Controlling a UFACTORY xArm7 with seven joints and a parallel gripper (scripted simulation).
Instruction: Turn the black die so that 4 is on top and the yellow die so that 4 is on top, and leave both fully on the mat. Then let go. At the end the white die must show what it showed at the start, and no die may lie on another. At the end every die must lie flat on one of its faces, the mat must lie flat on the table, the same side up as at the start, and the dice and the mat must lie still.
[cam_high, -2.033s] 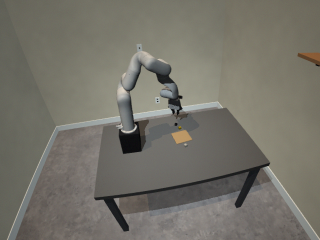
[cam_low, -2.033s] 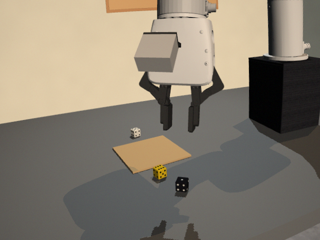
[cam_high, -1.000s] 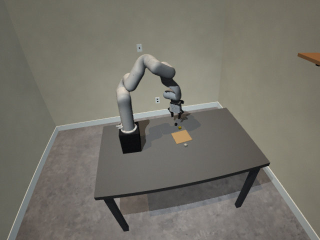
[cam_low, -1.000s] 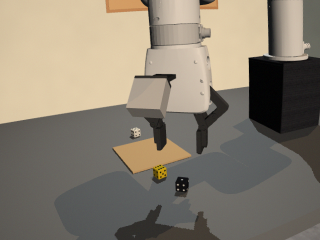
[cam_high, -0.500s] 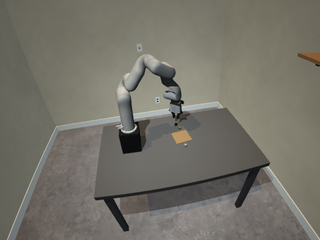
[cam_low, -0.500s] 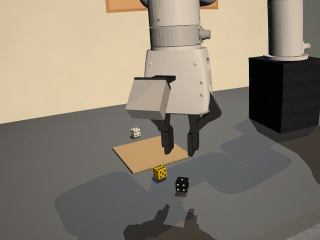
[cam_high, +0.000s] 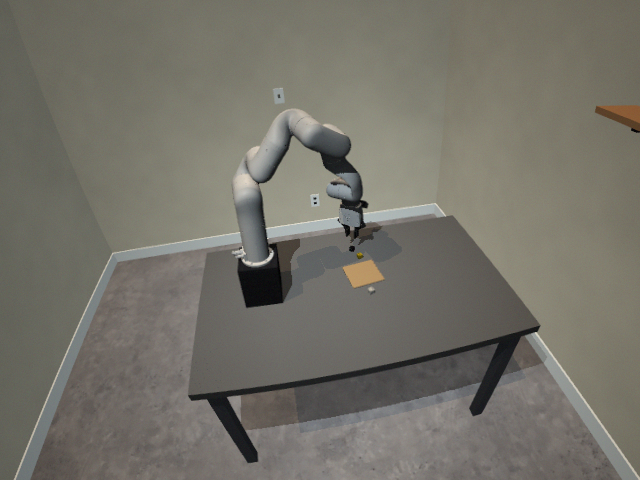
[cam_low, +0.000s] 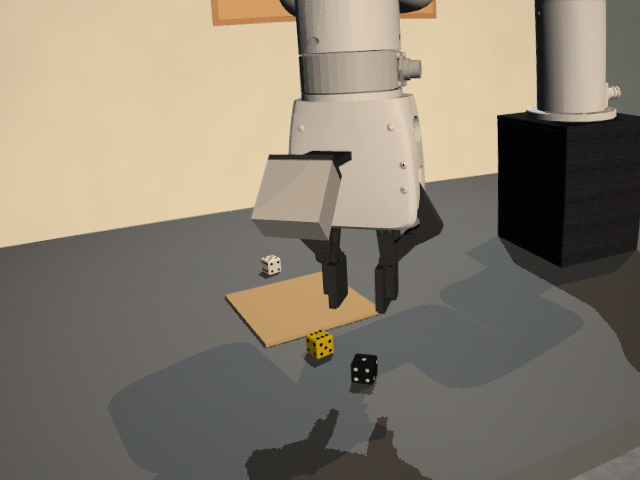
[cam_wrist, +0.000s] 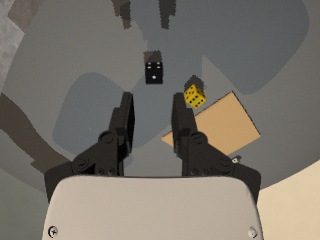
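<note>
Right now the black die is 90 mm below my hand. Round my hand: tan mat 10 mm behind, 170 mm to the right, 100 mm below; then yellow die 10 mm ahead, 70 mm to the right, 90 mm below; then white die 20 mm behind, 290 mm to the right, 90 mm below.
</note>
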